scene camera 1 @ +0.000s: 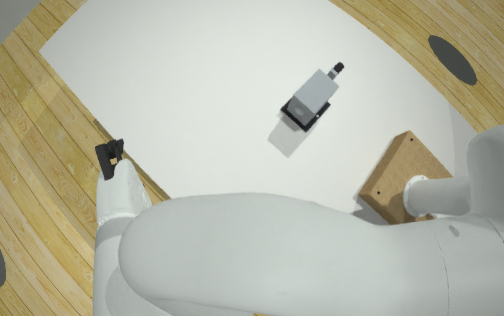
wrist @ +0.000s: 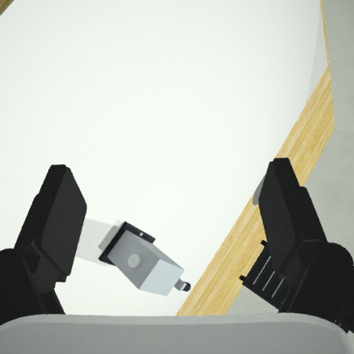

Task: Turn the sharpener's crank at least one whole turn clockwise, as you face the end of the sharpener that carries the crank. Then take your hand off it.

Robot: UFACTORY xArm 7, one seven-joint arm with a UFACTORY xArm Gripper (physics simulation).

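Places are measured from the arm's base along level axes (x back, y right, z up), in metres.
Pixels of known places: gripper, fingertip midpoint: [scene camera 1: 125, 166]; arm's base, link origin: [scene camera 1: 418, 196].
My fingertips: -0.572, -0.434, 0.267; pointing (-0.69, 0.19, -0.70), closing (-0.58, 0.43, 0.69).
Note:
Ahead of a thing's pixels: the offset from my fingertips to its top centre, as dx, dy, dz. "spot": to the spot under its first point. Level surfaces: height alone.
The grey box-shaped sharpener {spot: +0.136, +0.416, -0.221} [scene camera 1: 316, 93] [wrist: 145, 263] stands on its black base on the white surface {dz -0.349} [scene camera 1: 190, 90] [wrist: 150, 100]. Its short crank with a black knob {+0.134, +0.524, -0.209} [scene camera 1: 339, 66] [wrist: 186, 286] sticks out of one end, at the upper right in the scene view and at the lower right in the wrist view. My gripper [scene camera 1: 113, 159] [wrist: 169, 182] is open, with its fingers wide apart. It is at the left in the scene view, well away from the sharpener and crank, and touches neither. Part of the gripper is hidden by the arm in the scene view.
A brown wooden block [scene camera 1: 392, 172] lies at the right in the scene view, beside a pale part of the arm. The large pale arm [scene camera 1: 260, 250] covers the bottom of the scene view. A black slatted object [wrist: 262, 275] shows partly behind the right finger in the wrist view.

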